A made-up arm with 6 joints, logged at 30 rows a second.
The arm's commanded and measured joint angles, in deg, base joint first. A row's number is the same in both.
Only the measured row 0 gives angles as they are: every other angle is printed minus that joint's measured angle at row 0.
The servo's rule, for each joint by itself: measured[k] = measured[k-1] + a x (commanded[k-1-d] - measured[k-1]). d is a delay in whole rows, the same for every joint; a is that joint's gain. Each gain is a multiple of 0.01, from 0.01 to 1. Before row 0 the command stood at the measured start. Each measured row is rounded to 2 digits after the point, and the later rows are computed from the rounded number. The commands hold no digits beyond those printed.
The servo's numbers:
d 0
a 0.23 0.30 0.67 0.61 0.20 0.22
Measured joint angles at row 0:
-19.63 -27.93 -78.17 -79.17 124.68 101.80
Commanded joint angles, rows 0 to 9:
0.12 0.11 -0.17 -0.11 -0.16 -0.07
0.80 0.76 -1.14 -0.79 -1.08 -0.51
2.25 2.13 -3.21 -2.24 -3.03 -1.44
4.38 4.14 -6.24 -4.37 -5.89 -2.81
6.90 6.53 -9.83 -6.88 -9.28 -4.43
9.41 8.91 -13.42 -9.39 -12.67 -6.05
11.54 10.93 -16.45 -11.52 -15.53 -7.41
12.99 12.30 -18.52 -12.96 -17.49 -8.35
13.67 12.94 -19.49 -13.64 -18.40 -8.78
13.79 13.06 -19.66 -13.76 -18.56 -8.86
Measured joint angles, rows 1 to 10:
0.03 0.03 -0.11 -0.07 -0.03 -0.02
0.21 0.25 -0.80 -0.51 -0.24 -0.13
0.68 0.81 -2.41 -1.57 -0.80 -0.42
1.53 1.81 -4.98 -3.28 -1.82 -0.95
2.77 3.23 -8.23 -5.48 -3.31 -1.72
4.30 4.93 -11.71 -7.87 -5.18 -2.67
5.97 6.73 -14.89 -10.10 -7.25 -3.71
7.58 8.40 -17.32 -11.84 -9.30 -4.73
8.98 9.76 -18.77 -12.94 -11.12 -5.62
10.09 10.75 -19.37 -13.44 -12.61 -6.33

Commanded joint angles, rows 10 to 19:
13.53 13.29 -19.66 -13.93 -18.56 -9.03
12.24 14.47 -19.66 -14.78 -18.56 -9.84
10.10 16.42 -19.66 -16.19 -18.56 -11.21
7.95 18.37 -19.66 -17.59 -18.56 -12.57
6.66 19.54 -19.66 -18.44 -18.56 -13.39
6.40 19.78 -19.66 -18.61 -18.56 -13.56
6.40 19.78 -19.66 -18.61 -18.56 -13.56
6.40 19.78 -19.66 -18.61 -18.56 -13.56
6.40 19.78 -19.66 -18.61 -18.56 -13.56
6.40 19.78 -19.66 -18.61 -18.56 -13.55
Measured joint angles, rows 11 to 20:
10.88 11.51 -19.56 -13.74 -13.80 -6.92
11.19 12.40 -19.63 -14.37 -14.75 -7.56
10.94 13.61 -19.65 -15.48 -15.51 -8.36
10.25 15.04 -19.66 -16.77 -16.12 -9.29
9.42 16.39 -19.66 -17.79 -16.61 -10.19
8.73 17.41 -19.66 -18.29 -17.00 -10.93
8.19 18.12 -19.66 -18.49 -17.31 -11.51
7.78 18.62 -19.66 -18.56 -17.56 -11.96
7.46 18.97 -19.66 -18.59 -17.76 -12.31
7.22 19.21 -19.66 -18.60 -17.92 -12.58

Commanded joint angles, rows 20 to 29:
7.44 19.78 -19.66 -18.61 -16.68 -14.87
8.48 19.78 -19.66 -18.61 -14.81 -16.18
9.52 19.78 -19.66 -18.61 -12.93 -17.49
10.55 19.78 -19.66 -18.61 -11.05 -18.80
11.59 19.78 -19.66 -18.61 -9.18 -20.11
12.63 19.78 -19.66 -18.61 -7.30 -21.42
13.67 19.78 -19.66 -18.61 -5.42 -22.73
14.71 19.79 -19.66 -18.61 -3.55 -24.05
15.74 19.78 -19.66 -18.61 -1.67 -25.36
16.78 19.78 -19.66 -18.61 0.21 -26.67
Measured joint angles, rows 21 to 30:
7.27 19.38 -19.66 -18.61 -17.67 -13.08
7.55 19.50 -19.66 -18.61 -17.10 -13.76
8.00 19.58 -19.66 -18.61 -16.27 -14.58
8.59 19.64 -19.66 -18.61 -15.23 -15.51
9.28 19.68 -19.66 -18.61 -14.02 -16.52
10.05 19.71 -19.66 -18.61 -12.68 -17.60
10.88 19.73 -19.66 -18.61 -11.23 -18.73
11.76 19.75 -19.66 -18.61 -9.69 -19.90
12.68 19.76 -19.66 -18.61 -8.09 -21.10
13.62 19.77 -19.66 -18.61 -6.43 -22.33

